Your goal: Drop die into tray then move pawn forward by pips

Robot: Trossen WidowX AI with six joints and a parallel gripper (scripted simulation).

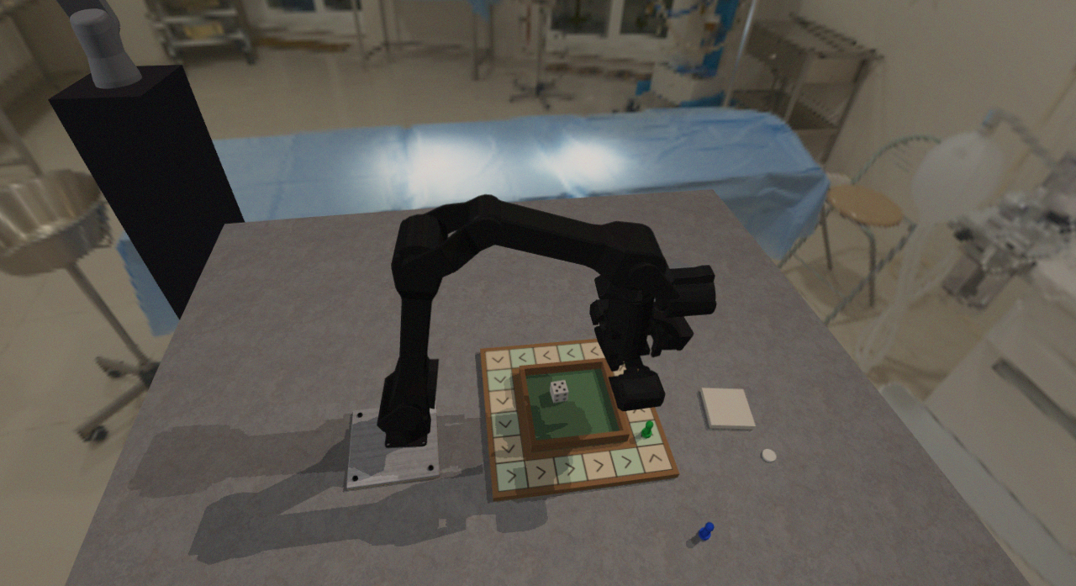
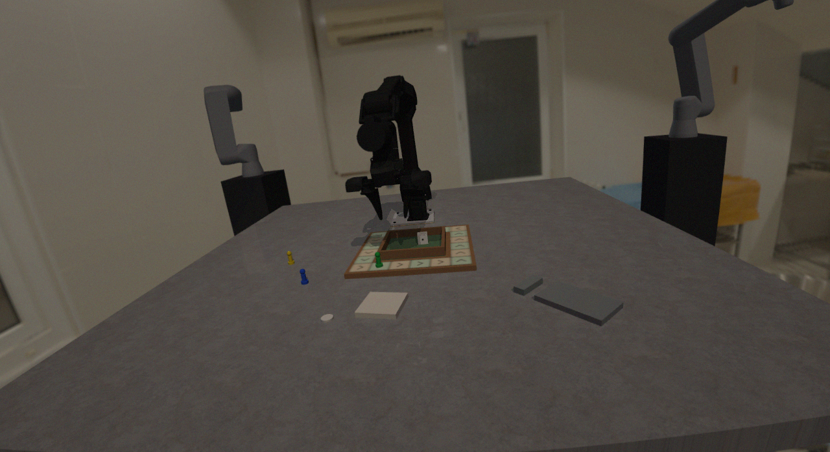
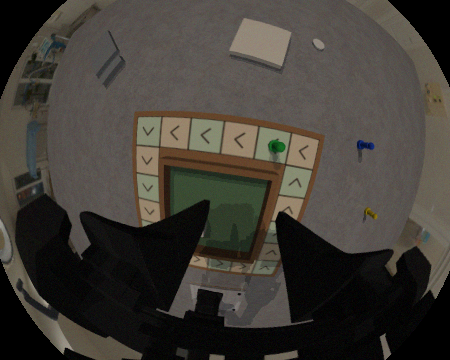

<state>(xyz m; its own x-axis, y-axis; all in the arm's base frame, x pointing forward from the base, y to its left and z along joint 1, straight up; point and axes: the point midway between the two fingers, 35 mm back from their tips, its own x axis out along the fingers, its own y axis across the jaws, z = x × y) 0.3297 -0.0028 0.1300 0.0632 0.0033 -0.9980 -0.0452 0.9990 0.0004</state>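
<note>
My gripper tip is 8 cm above the green pawn, 5 cm short of it and 3 cm to the left of it. Also, from my gripper tip: cream tile 21 cm ahead, 10 cm below, 1 cm to the left; then white die 8 cm below, 8 cm behind, 5 cm to the left; then green dice tray 10 cm below, 6 cm behind, 3 cm to the left.
</note>
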